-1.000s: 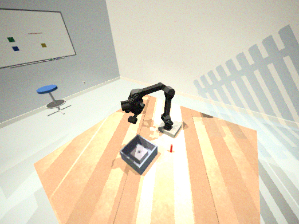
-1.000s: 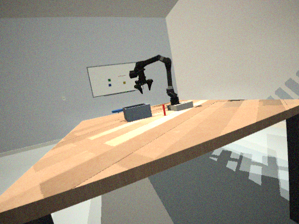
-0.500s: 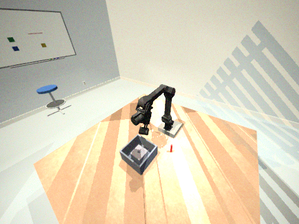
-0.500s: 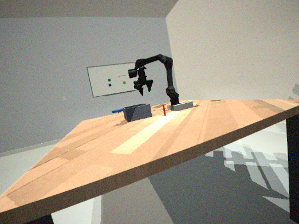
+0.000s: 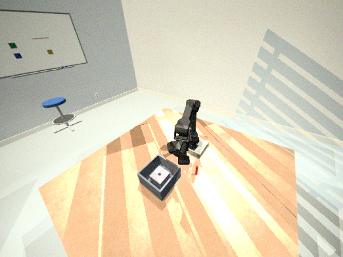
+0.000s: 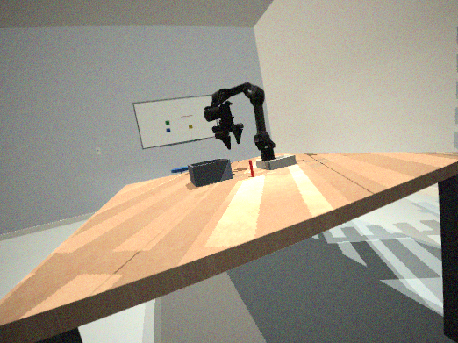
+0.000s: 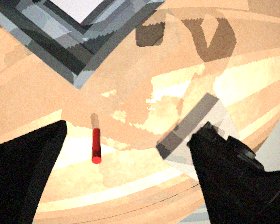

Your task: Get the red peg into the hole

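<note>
My gripper tip is 11 cm above the red peg, 9 cm to the right of it and 4 cm past it. Also, from my gripper tip: grey box (14 cm ahead, 13 cm below, 8 cm to the right); then light grey plate (14 cm ahead, 11 cm below, 8 cm to the right).
</note>
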